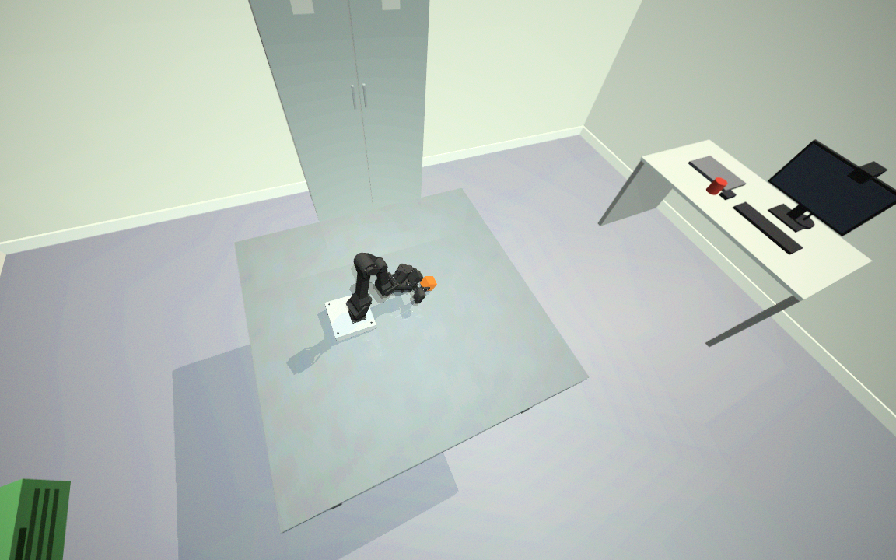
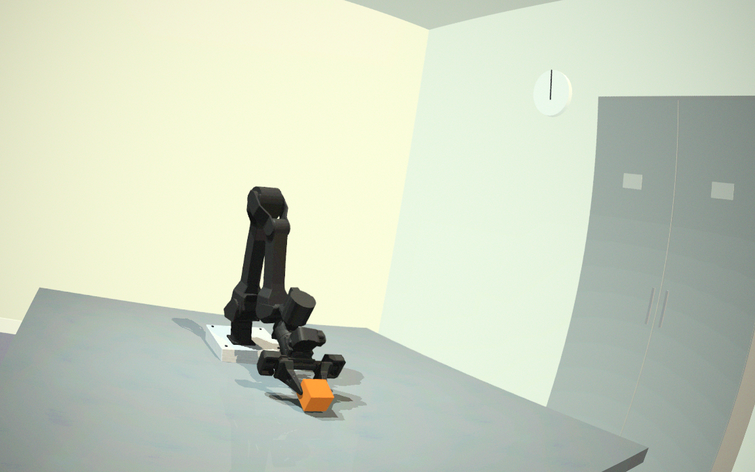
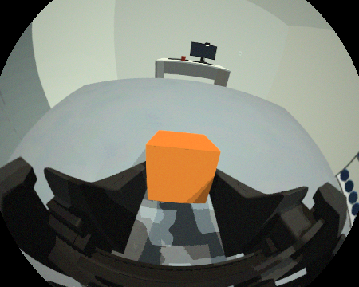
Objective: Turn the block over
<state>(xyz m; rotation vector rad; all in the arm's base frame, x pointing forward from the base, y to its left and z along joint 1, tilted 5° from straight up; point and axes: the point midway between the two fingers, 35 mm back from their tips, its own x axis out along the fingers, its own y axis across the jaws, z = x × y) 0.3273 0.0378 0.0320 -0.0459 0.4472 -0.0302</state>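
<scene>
Right now the orange block is 10 mm below my gripper tip.
</scene>
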